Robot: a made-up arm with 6 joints. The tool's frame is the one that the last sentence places. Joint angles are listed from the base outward.
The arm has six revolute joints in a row. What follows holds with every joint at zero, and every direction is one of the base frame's. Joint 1 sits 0.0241 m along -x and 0.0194 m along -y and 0.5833 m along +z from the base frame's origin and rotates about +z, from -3 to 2.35 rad. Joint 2 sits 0.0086 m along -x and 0.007 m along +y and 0.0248 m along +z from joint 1 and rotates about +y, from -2.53 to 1.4 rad. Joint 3 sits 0.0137 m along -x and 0.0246 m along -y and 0.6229 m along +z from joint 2 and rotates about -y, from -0.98 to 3.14 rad. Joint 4 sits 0.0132 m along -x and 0.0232 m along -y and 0.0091 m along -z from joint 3 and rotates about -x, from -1.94 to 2.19 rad. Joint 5 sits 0.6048 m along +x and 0.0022 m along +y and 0.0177 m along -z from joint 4 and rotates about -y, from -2.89 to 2.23 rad. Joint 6 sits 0.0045 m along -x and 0.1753 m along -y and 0.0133 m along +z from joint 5 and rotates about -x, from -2.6 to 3.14 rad. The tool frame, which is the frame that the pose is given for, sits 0.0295 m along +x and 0.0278 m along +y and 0.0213 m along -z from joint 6; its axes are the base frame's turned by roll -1.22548, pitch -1.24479 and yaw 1.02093 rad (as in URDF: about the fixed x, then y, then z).
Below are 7 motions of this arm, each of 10 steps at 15 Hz.
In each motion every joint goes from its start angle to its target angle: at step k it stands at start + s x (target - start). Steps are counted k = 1, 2, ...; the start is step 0. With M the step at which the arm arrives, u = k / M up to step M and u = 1 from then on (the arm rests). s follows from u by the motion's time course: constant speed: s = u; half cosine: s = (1 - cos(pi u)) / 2; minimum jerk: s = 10 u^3 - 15 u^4 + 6 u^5.
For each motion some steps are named. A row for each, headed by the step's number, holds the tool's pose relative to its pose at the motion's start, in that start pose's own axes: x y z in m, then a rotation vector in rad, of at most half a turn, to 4 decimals.
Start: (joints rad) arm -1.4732 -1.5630 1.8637 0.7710 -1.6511 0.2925
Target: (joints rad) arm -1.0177 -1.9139 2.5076 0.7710 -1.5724 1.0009
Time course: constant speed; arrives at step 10
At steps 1, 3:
1: -0.0676 -0.0717 -0.0036 -0.0286 -0.0292 -0.0414
3: -0.2199 -0.1933 -0.0058 -0.1066 -0.0725 -0.1225

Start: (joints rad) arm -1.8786 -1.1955 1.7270 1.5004 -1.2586 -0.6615
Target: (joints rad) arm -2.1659 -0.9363 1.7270 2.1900 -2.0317 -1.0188
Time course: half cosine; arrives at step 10
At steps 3, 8, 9, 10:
3: -0.0120 0.0561 0.0900 -0.1691 0.0378 -0.0072
8: -0.1285 0.2385 0.3827 -0.7608 0.0015 -0.2969
9: -0.1470 0.2561 0.4101 -0.8150 -0.0157 -0.3487
10: -0.1536 0.2622 0.4194 -0.8331 -0.0221 -0.3675

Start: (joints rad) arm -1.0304 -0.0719 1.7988 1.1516 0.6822 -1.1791
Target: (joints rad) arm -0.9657 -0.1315 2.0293 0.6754 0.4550 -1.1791
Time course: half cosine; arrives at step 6
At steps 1, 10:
1: 0.0107 -0.0085 0.0019 -0.0261 -0.0194 -0.0253
10: 0.1415 -0.1181 0.0480 -0.3013 -0.2764 -0.4254

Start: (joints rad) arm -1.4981 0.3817 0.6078 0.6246 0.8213 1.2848
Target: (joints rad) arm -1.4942 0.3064 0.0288 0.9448 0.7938 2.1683
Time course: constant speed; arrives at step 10
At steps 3, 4, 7, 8, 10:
3: 0.0361 0.0209 0.0503 0.0628 -0.1971 0.2434
4: 0.0490 0.0259 0.0678 0.0734 -0.2698 0.3189
7: 0.0899 0.0346 0.1231 0.0704 -0.5029 0.5263
8: 0.1043 0.0354 0.1424 0.0572 -0.5840 0.5886
10: 0.1342 0.0339 0.1825 0.0114 -0.7485 0.7021

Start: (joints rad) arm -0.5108 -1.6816 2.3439 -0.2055 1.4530 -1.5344
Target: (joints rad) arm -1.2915 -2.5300 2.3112 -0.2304 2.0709 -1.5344
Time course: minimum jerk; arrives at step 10
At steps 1, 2, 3, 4, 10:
1: -0.0075 0.0004 -0.0063 0.0101 -0.0071 -0.0059
2: -0.0496 0.0041 -0.0432 0.0681 -0.0492 -0.0389
3: -0.1318 0.0199 -0.1248 0.1886 -0.1466 -0.1046
4: -0.2312 0.0599 -0.2501 0.3579 -0.3075 -0.1877
10: -0.2957 0.3352 -0.7812 0.9649 -1.2198 -0.3015

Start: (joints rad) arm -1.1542 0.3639 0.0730 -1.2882 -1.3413 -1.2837
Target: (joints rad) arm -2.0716 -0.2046 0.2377 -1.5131 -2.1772 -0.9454
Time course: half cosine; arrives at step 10
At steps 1, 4, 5, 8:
1: -0.0105 -0.0026 0.0174 0.0090 0.0054 0.0198
4: -0.1633 -0.0787 0.2200 0.0984 0.0158 0.3008
5: -0.2455 -0.1387 0.2923 0.1178 -0.0192 0.4404
8: -0.4715 -0.3278 0.3745 0.0742 -0.2172 0.7643

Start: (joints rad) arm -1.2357 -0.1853 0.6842 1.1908 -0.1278 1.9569
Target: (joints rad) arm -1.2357 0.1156 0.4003 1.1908 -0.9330 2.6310
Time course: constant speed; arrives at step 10
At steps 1, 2, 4, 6, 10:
1: 0.0468 -0.0120 -0.0203 0.0302 -0.1200 0.0621
2: 0.0944 -0.0245 -0.0383 0.0531 -0.2428 0.1264
4: 0.1914 -0.0511 -0.0675 0.0768 -0.4954 0.2601
6: 0.2906 -0.0793 -0.0871 0.0720 -0.7552 0.3981
10: 0.4916 -0.1386 -0.0948 -0.0199 -1.2876 0.6755

